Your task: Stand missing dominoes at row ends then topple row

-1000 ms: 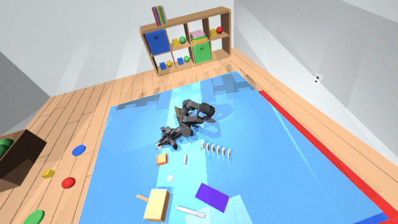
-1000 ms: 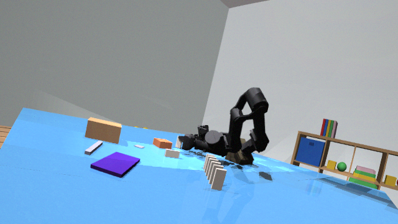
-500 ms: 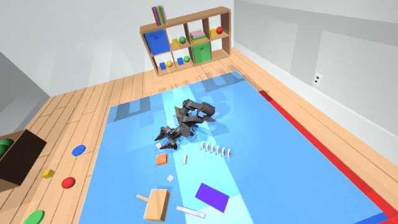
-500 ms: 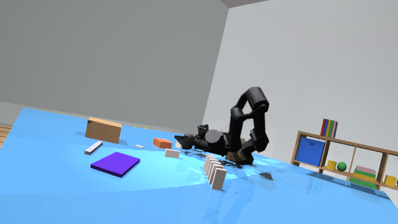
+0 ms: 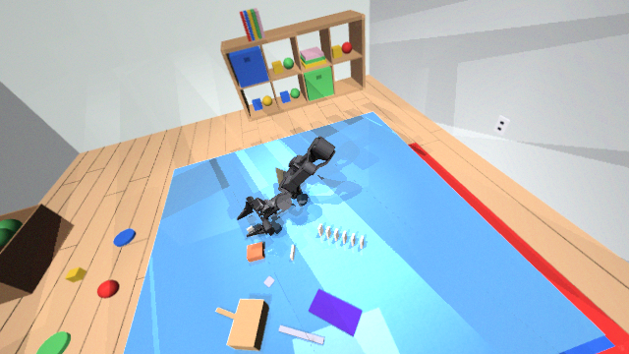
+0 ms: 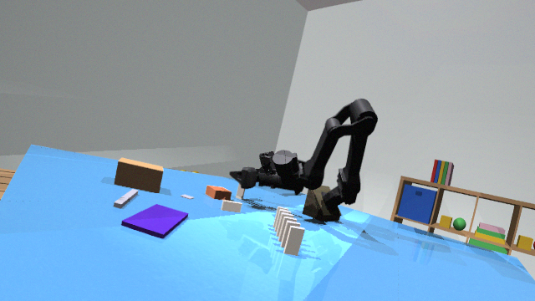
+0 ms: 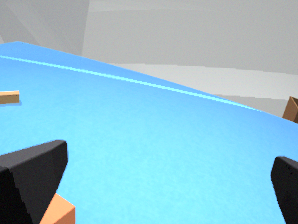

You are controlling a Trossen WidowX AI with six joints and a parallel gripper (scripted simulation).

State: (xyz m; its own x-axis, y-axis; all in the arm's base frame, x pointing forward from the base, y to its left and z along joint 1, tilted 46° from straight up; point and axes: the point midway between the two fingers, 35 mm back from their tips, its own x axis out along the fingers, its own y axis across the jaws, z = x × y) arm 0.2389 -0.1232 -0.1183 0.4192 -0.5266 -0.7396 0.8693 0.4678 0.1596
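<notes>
Right now my gripper tip is 8 cm short of the orange block, 7 cm above it and 4 cm to the right of it. From my gripper tip the other things lie so: tan box 33 cm ahead, 5 cm below, 3 cm to the left; grey bar 38 cm ahead, 18 cm to the left, 8 cm below; small grey tile 20 cm ahead, 9 cm to the left, 8 cm below.
</notes>
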